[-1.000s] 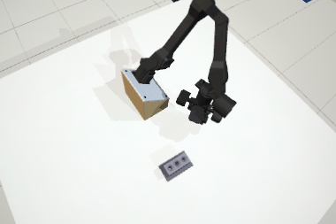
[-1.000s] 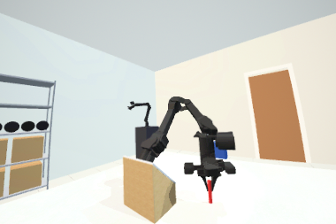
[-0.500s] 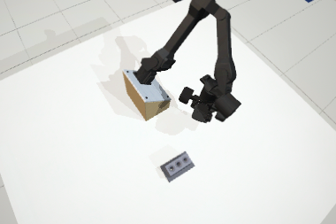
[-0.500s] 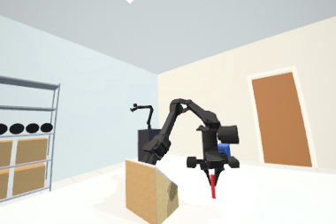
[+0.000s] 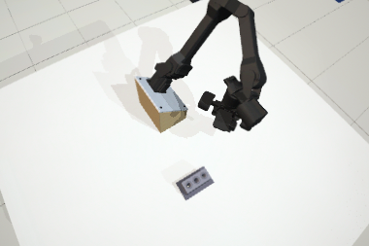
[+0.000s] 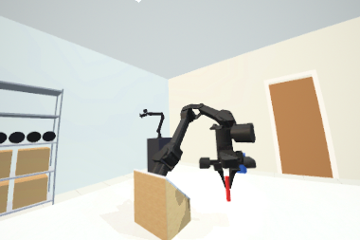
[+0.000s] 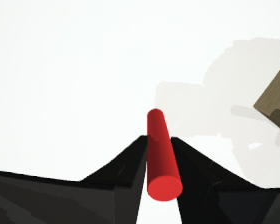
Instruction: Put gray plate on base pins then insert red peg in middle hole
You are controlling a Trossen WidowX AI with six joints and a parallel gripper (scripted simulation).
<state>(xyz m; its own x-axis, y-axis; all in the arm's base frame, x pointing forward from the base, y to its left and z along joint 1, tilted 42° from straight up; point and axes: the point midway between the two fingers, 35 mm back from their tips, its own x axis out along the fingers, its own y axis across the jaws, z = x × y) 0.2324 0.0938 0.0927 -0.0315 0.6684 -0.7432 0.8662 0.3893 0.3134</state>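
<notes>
My gripper tip is now 120 mm short of the gray plate, 180 mm to the left of it and 70 mm above it. Also, from my gripper tip: red peg right at my gripper tip; then flat gray base 120 mm ahead, 180 mm to the right, 100 mm below.
</notes>
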